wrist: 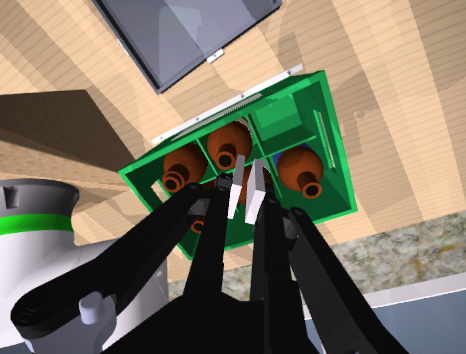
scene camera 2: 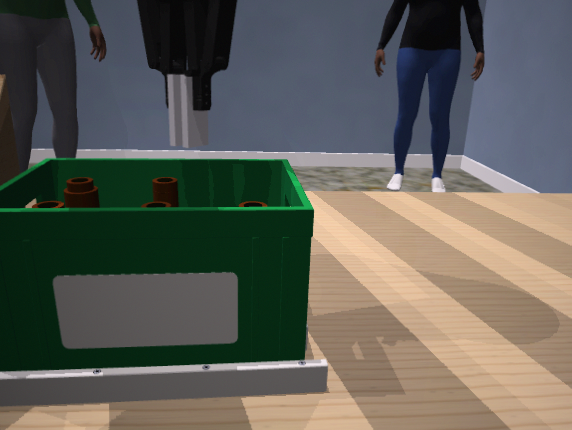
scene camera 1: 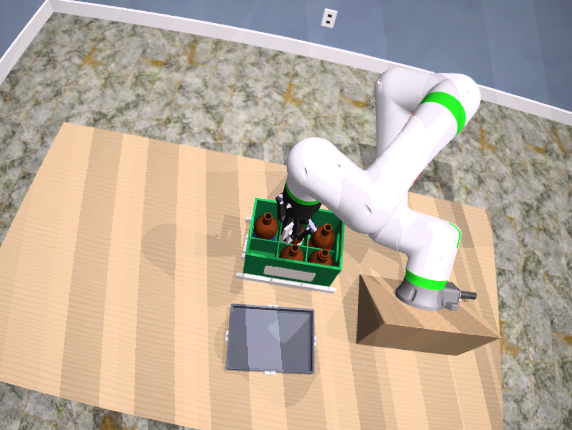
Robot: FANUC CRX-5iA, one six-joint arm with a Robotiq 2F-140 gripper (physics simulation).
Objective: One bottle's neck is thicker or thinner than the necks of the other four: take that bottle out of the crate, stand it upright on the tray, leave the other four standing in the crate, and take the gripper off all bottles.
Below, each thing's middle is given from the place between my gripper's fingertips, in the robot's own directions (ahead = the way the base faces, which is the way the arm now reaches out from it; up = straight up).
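Labels:
Grey tray (scene camera 1: 270, 339): my hand 0.19 m above it, 0.24 m to the right of it.

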